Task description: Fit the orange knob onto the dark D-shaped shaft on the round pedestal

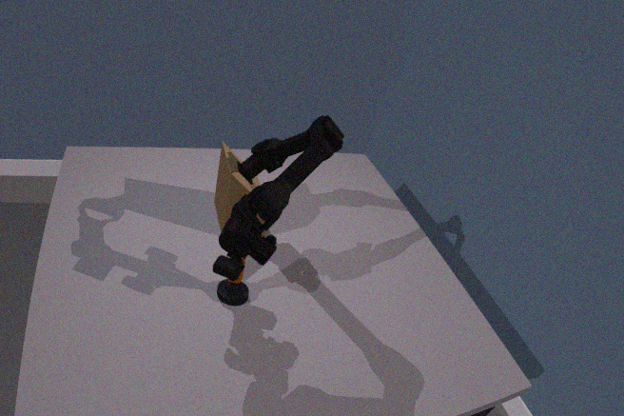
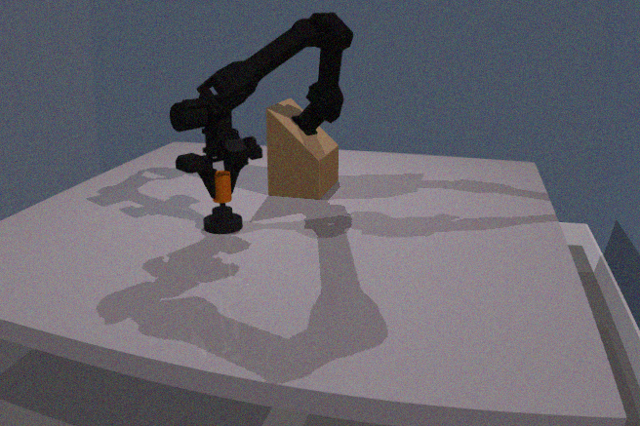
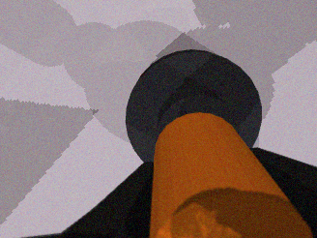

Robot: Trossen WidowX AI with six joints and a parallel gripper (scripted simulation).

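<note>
Right now the orange knob is 2 cm above my gripper tip. The rest, counted from my gripper tip: dark round pedestal: 4 cm below.
</note>
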